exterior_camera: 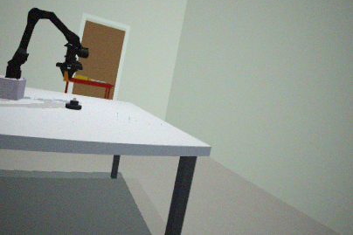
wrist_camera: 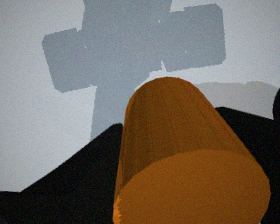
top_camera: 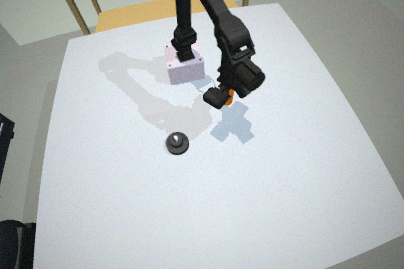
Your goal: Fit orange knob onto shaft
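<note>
Right now my gripper tip is 20 cm to the left of the round dark pedestal, 11 cm above it and 3 cm short of it. Round my gripper tip: orange knob 3 cm above.
</note>
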